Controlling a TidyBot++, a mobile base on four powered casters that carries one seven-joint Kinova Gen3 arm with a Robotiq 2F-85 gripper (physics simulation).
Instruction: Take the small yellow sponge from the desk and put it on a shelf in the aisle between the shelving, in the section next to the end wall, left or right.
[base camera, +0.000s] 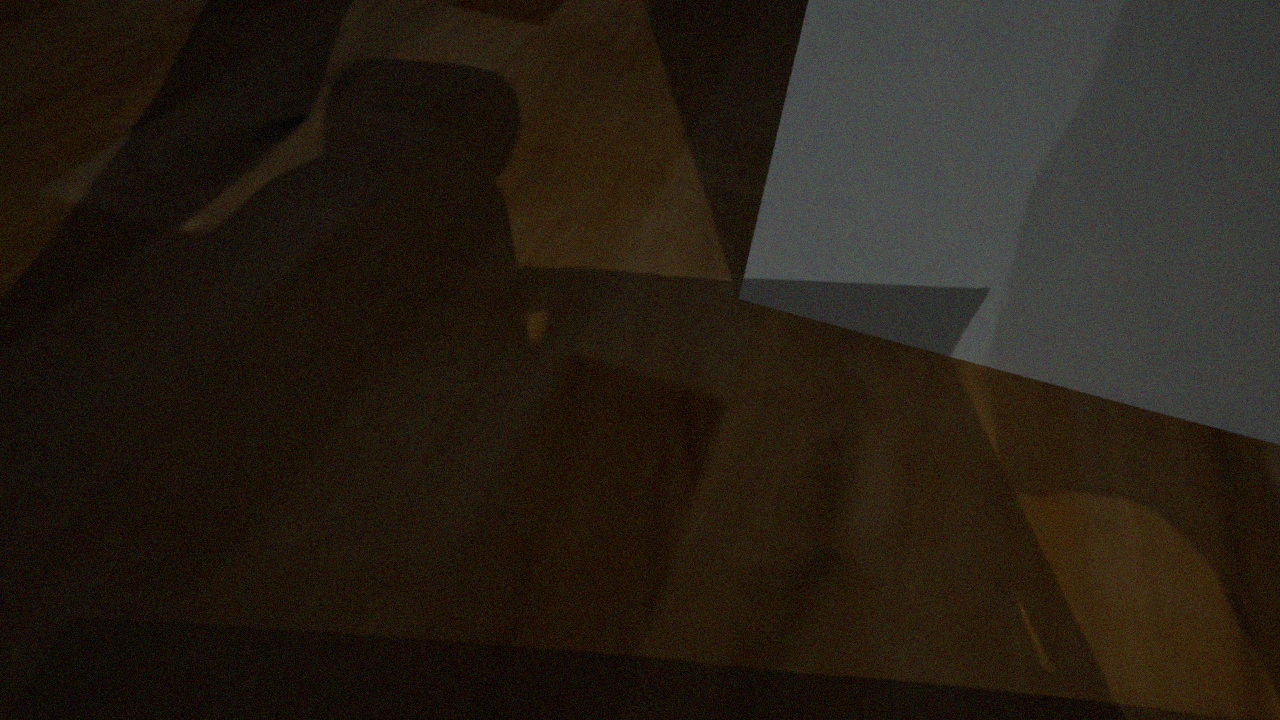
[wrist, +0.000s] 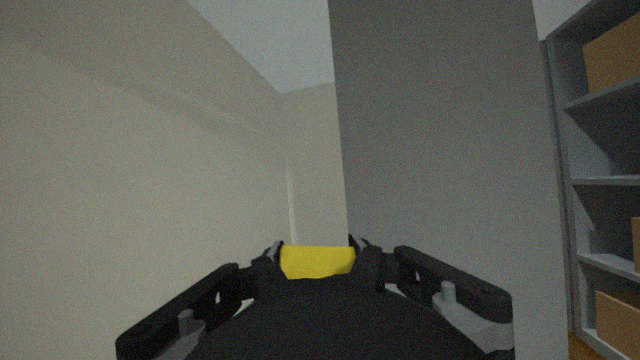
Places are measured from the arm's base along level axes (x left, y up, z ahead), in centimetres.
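Where they show: gripper, fingertip midpoint: (wrist: 316, 248).
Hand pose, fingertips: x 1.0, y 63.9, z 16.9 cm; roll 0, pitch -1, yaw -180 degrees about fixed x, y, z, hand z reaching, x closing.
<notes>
After its pixels a point has its place.
The small yellow sponge (wrist: 317, 262) @(z 13.3, x 0.9, y 64.2 cm) is held between the fingertips of my gripper (wrist: 316, 248) @(z 16.9, x 1.0, y 63.9 cm) in the wrist view. My gripper is shut on it, one finger on each side. Shelving (wrist: 602, 180) @(z 84.2, x -148.7, y 58.5 cm) with several boards shows at the right edge of the wrist view, with brown boxes on some boards. A tall grey end panel (wrist: 445, 140) @(z 41.7, x -30.9, y 77.2 cm) stands in front, right of the sponge. The desk does not show in either view. The sponge and the gripper do not show in the base camera view.
A beige wall (wrist: 125, 175) @(z 83.5, x 89.3, y 81.0 cm) runs along the left of the wrist view. In the base camera view, a grey upright panel (base camera: 904, 161) @(z 46.3, x -13.9, y -26.3 cm) stands close at the upper right on the dark wooden floor (base camera: 626, 197) @(z 59.2, x 2.1, y -39.6 cm). Dark shadows lie across the floor.
</notes>
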